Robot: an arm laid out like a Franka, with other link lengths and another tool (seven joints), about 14 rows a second.
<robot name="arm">
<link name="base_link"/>
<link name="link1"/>
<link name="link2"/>
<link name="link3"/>
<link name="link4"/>
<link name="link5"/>
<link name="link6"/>
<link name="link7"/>
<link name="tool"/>
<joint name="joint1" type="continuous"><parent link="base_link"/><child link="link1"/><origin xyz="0 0 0.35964" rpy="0 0 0"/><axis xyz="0 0 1"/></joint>
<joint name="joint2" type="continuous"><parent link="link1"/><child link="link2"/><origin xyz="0 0 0" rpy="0 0 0"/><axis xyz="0 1 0"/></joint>
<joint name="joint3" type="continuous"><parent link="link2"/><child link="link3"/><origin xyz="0 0 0.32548" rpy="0 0 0"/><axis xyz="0 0 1"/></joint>
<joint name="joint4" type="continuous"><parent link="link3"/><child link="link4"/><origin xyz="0.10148 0 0" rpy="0 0 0"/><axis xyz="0 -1 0"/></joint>
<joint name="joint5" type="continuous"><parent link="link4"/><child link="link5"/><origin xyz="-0.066 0 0.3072" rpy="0 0 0"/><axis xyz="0 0 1"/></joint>
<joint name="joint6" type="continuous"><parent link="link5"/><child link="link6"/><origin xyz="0 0 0" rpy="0 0 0"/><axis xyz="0 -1 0"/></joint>
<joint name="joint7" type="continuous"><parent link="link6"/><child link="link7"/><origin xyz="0.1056 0 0" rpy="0 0 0"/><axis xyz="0 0 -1"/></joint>
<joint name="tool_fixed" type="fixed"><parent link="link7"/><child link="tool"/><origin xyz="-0.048 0.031 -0.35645" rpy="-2.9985 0 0.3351"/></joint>
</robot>
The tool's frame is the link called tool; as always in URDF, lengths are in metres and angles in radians. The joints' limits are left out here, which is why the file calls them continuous.
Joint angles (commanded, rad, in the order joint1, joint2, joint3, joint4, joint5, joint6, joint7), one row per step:
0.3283 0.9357 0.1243 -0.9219 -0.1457 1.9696 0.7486
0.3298 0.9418 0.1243 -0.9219 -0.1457 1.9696 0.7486
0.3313 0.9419 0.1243 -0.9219 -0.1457 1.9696 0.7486
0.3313 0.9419 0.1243 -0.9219 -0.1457 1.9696 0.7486
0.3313 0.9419 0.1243 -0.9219 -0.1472 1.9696 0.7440
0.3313 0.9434 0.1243 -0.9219 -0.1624 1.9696 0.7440
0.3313 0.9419 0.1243 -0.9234 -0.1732 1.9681 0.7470
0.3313 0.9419 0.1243 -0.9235 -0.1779 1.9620 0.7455
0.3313 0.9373 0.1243 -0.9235 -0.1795 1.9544 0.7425
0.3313 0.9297 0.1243 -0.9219 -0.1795 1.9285 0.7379
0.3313 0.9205 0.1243 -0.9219 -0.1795 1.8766 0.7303
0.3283 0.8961 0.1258 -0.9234 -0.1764 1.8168 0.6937
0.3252 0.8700 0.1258 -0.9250 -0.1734 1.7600 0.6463
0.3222 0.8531 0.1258 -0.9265 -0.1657 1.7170 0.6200
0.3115 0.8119 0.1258 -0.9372 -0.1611 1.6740 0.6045
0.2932 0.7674 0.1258 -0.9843 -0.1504 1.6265 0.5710
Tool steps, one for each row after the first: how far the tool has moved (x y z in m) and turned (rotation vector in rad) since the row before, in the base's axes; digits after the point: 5 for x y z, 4 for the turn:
-0.00199 0.00052 -0.00464 -0.0020 0.0058 0.0015
-0.00053 0.00102 -0.00008 0.0000 0.0001 0.0015
0.00000 0.00000 0.00000 0.0000 0.0000 0.0000
-0.00003 -0.00058 -0.00009 -0.0018 -0.0007 0.0050
0.00136 -0.00427 -0.00173 -0.0137 -0.0047 0.0043
0.00074 -0.00311 -0.00008 -0.0098 -0.0031 0.0002
-0.00142 -0.00233 -0.00098 -0.0070 0.0037 0.0024
-0.00113 -0.00138 0.00246 -0.0036 0.0019 0.0029
-0.00573 -0.00352 0.00322 -0.0088 0.0147 0.0025
-0.01424 -0.00789 0.00101 -0.0204 0.0381 0.0037
-0.01503 -0.00941 0.01147 -0.0167 0.0357 0.0294
-0.01425 -0.01024 0.01335 -0.0150 0.0325 0.0395
-0.01199 -0.00632 0.00846 -0.0064 0.0294 0.0187
-0.00760 -0.01093 0.02157 -0.0047 0.0128 0.0020
-0.02123 -0.01855 0.01062 -0.0122 0.0516 0.0143

